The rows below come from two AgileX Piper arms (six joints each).
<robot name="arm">
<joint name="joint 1" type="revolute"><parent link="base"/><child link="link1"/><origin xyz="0 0 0.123" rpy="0 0 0"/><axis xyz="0 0 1"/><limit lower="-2.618" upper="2.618"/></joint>
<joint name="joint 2" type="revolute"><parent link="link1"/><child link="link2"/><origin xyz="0 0 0" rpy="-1.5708 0 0"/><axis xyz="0 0 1"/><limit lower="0" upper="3.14"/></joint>
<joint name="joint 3" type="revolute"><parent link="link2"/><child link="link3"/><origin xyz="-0.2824 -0.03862 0" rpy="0 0 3.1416"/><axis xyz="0 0 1"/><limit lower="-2.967" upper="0"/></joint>
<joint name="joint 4" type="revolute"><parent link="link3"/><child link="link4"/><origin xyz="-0.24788 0.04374 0" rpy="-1.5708 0 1.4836"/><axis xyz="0 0 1"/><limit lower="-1.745" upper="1.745"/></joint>
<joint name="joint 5" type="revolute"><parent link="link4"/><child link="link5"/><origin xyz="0 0 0" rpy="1.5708 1.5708 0"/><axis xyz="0 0 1"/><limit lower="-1.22" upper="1.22"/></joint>
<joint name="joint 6" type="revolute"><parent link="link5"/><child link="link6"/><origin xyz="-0.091 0 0" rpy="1.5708 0 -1.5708"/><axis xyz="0 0 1"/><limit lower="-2.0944" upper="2.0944"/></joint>
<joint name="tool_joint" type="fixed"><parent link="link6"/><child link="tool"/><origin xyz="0 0 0" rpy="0 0 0"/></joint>
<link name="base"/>
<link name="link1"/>
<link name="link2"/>
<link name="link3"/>
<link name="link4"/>
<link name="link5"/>
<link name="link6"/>
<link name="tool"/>
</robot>
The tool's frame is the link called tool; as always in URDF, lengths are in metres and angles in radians.
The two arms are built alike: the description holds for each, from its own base.
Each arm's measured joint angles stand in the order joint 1, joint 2, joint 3, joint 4, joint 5, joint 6.
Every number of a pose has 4 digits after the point. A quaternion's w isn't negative.
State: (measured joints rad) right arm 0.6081 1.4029 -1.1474 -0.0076 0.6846 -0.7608; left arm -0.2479 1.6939 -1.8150 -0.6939 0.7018 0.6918
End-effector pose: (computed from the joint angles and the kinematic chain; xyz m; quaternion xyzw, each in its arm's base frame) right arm 0.2478 0.1720 0.3190 -0.5934 0.7242 -0.0301 0.3500; left arm 0.3699 -0.1324 0.4421 0.2671 0.7697 -0.2076 0.5414
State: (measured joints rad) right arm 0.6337 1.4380 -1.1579 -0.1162 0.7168 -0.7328; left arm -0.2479 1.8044 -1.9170 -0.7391 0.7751 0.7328
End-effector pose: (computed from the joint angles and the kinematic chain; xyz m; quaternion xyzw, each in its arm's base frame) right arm 0.2516 0.1763 0.3101 -0.6186 0.7140 -0.0663 0.3211; left arm 0.3941 -0.1440 0.4269 0.2923 0.7727 -0.2283 0.5151
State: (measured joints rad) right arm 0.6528 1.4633 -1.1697 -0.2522 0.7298 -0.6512; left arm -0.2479 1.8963 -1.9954 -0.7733 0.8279 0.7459
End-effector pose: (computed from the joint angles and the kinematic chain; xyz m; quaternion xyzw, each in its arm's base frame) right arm 0.2573 0.1777 0.3066 -0.6219 0.7110 -0.1087 0.3096; left arm 0.4137 -0.1530 0.4105 0.3036 0.7773 -0.2491 0.4915
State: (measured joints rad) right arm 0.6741 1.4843 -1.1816 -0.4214 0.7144 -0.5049; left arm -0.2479 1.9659 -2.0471 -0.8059 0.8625 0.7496
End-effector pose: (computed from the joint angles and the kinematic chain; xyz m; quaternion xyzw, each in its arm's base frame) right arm 0.2646 0.1802 0.3077 -0.6048 0.7121 -0.1532 0.3221; left arm 0.4281 -0.1598 0.3952 0.3066 0.7815 -0.2692 0.4720
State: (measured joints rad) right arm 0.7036 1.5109 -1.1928 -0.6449 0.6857 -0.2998; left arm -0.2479 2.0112 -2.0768 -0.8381 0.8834 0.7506
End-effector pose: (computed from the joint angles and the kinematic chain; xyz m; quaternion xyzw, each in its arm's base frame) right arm 0.2731 0.1863 0.3103 -0.5791 0.7068 -0.2023 0.3525; left arm 0.4370 -0.1645 0.3842 0.3050 0.7837 -0.2875 0.4585
